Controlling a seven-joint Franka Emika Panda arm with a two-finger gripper.
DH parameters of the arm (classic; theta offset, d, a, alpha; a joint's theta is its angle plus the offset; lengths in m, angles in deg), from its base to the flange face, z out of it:
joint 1: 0 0.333 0 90
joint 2: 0 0 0 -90
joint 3: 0 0.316 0.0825 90
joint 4: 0 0 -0.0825 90
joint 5: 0 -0.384 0 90
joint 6: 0 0 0.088 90
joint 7: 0 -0.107 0 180
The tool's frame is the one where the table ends.
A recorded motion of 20 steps. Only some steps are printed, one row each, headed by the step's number.
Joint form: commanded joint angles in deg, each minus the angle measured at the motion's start. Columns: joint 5, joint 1, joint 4, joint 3, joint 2, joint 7, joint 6.
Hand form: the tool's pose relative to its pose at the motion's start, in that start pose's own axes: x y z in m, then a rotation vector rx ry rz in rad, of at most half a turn. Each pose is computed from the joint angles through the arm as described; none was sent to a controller.
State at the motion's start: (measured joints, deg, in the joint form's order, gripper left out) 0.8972 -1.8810 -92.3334 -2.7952 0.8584 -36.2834 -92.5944
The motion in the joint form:
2: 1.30 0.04 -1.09 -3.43 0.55 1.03 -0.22
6: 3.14 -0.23 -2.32 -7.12 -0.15 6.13 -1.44
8: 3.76 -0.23 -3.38 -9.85 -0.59 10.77 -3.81
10: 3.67 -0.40 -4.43 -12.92 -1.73 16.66 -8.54
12: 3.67 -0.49 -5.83 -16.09 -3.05 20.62 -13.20
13: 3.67 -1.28 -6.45 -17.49 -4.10 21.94 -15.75
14: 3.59 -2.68 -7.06 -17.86 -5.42 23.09 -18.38
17: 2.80 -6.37 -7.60 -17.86 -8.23 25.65 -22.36
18: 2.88 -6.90 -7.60 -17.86 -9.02 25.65 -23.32
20: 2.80 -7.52 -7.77 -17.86 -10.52 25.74 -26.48
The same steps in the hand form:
2: 0.0175 0.0310 0.0039 -0.0218 0.0068 0.0398
6: 0.0419 0.0642 0.0194 -0.0583 0.0102 0.0162
8: 0.0586 0.0859 0.0292 -0.0639 0.0252 -0.0206
10: 0.0815 0.1082 0.0419 -0.0534 0.0629 -0.0715
12: 0.1023 0.1324 0.0590 -0.0548 0.0951 -0.0893
13: 0.1152 0.1496 0.0702 -0.0603 0.1112 -0.0778
14: 0.1270 0.1627 0.0840 -0.0664 0.1244 -0.0708
17: 0.1485 0.1924 0.1102 -0.0744 0.1347 -0.0540
18: 0.1531 0.1962 0.1165 -0.0801 0.1391 -0.0473
20: 0.1623 0.1989 0.1279 -0.0825 0.1669 -0.0429

